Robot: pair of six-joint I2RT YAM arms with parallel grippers.
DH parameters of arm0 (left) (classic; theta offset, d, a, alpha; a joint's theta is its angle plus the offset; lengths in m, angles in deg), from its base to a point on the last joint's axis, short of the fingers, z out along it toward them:
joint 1: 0 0.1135 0.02 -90
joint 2: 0 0 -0.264 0
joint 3: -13.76 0 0.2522 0
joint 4: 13.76 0 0.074 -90
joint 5: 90 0 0 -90
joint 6: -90 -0.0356 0 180
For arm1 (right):
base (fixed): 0 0 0 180
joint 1: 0 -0.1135 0.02 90
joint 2: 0 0 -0.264 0
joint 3: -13.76 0 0.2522 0
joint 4: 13.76 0 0.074 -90
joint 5: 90 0 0 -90
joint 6: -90 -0.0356 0 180
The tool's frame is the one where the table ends.
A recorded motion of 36 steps. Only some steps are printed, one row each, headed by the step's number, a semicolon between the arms.
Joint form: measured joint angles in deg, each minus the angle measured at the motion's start. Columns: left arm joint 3, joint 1, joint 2, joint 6, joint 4, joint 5; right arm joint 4, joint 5, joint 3, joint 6, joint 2, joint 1.
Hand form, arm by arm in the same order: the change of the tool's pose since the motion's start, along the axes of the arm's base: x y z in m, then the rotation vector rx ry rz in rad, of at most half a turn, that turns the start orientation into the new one. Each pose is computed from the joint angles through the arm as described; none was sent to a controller.
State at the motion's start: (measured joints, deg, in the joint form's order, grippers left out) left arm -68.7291 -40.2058 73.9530 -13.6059 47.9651 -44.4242; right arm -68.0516 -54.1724 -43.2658 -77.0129 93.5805 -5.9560
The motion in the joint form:
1: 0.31 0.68 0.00 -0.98 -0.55 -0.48; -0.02 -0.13 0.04 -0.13 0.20 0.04
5: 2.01 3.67 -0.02 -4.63 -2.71 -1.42; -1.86 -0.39 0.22 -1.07 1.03 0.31
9: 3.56 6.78 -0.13 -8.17 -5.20 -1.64; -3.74 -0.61 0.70 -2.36 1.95 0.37
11: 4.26 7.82 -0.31 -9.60 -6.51 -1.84; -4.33 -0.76 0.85 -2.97 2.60 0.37
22: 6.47 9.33 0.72 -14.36 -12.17 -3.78; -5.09 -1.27 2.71 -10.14 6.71 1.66
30: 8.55 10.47 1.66 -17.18 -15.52 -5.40; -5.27 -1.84 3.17 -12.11 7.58 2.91
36: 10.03 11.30 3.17 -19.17 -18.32 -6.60; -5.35 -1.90 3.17 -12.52 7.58 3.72
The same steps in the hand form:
1: 0.0022 0.0024 -0.0009 0.0158 -0.0030 0.0072; 0.0004 -0.0001 -0.0013 0.0000 0.0057 0.0019
5: 0.0106 0.0133 -0.0075 0.0702 0.0014 0.0336; 0.0012 -0.0015 -0.0038 0.0077 0.0053 0.0044
9: 0.0188 0.0248 -0.0127 0.1094 0.0060 0.0563; 0.0013 -0.0018 -0.0083 0.0178 0.0164 0.0112
11: 0.0214 0.0289 -0.0143 0.1230 0.0022 0.0634; 0.0021 -0.0017 -0.0117 0.0216 0.0292 0.0155
22: 0.0316 0.0317 -0.0239 0.1854 -0.0162 0.0700; 0.0063 -0.0086 -0.0419 0.0724 0.2275 0.0199
30: 0.0377 0.0352 -0.0351 0.2383 -0.0111 0.0839; 0.0072 -0.0157 -0.0486 0.0873 0.2765 0.0119
36: 0.0442 0.0366 -0.0464 0.2801 -0.0001 0.0944; 0.0078 -0.0203 -0.0485 0.0925 0.2807 0.0000

